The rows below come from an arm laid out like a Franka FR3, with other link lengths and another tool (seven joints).
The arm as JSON. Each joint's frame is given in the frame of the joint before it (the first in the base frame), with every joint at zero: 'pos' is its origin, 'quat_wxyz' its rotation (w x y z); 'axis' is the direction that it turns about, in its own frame. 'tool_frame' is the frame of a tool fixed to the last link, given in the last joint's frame.
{
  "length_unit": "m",
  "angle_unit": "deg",
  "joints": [
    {
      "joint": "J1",
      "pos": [
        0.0,
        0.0,
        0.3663
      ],
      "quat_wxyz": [
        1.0,
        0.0,
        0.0,
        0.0
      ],
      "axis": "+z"
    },
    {
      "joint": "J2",
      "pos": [
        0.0,
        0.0,
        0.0
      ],
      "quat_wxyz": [
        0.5,
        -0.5,
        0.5,
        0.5
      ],
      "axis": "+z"
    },
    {
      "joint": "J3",
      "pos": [
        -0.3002,
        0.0,
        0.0
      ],
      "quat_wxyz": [
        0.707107,
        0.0,
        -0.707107,
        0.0
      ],
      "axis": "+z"
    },
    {
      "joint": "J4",
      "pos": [
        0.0,
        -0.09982,
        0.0
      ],
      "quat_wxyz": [
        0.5,
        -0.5,
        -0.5,
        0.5
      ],
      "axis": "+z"
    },
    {
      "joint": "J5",
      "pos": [
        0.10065,
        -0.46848,
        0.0
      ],
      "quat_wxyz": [
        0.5,
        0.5,
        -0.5,
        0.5
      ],
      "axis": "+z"
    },
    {
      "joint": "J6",
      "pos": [
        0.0,
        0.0,
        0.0
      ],
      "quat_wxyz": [
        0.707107,
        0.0,
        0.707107,
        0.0
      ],
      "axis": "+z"
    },
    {
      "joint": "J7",
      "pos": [
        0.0,
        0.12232,
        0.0
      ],
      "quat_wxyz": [
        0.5,
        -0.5,
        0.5,
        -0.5
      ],
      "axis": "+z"
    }
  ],
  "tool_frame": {
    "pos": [
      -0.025,
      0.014,
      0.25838
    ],
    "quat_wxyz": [
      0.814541,
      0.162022,
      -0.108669,
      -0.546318
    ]
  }
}
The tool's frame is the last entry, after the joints.
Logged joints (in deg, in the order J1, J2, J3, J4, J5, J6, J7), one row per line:
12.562, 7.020, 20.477, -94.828, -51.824, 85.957, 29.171
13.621, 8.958, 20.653, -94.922, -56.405, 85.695, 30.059
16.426, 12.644, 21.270, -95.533, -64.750, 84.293, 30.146
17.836, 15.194, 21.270, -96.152, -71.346, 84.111, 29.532
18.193, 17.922, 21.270, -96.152, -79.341, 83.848, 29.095
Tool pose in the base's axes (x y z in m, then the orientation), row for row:
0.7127, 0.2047, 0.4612, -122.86, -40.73, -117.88
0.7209, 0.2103, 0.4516, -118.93, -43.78, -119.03
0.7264, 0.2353, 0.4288, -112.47, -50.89, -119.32
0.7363, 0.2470, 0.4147, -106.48, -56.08, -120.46
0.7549, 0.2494, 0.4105, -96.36, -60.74, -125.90
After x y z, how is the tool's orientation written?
As angles about the fixed x, y, z axes (roll, pitch, yaw), in degrees.
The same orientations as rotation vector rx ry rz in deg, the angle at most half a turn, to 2 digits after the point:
100.19, -109.38, 95.67
99.99, -104.20, 100.07
101.83, -91.73, 106.75
102.96, -82.00, 111.64
101.93, -72.12, 117.59

